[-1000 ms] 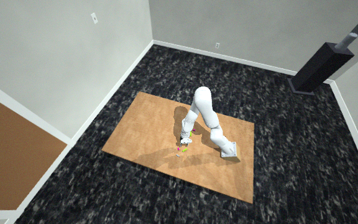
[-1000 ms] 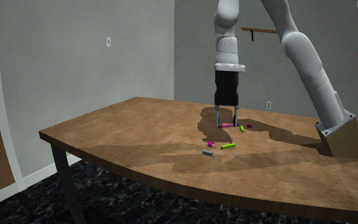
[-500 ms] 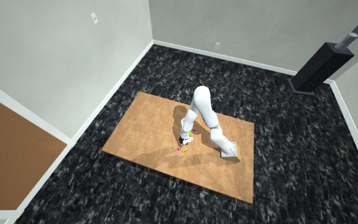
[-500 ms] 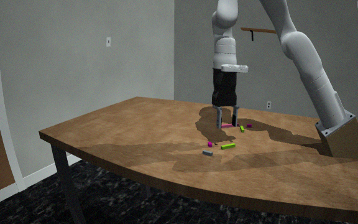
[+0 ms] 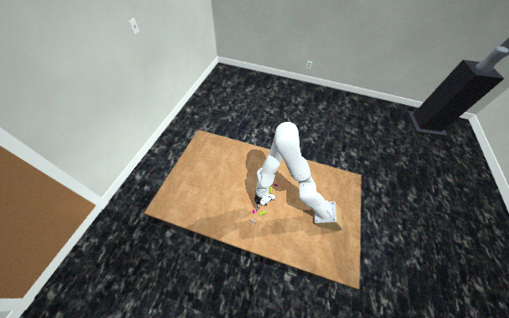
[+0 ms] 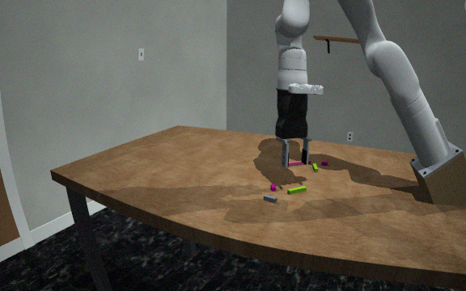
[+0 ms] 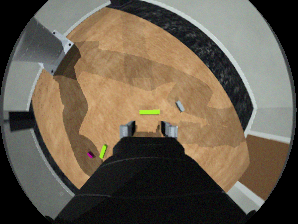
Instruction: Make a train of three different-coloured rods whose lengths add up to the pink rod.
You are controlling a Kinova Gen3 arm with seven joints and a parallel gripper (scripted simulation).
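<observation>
The blue rod is 20 mm behind my hand, 250 mm to the right of it and 70 mm below it. The rest, counted from my hand: pink rod 190 mm to the right, 70 mm below; grey rod 50 mm ahead, 80 mm to the left, 70 mm below.
</observation>
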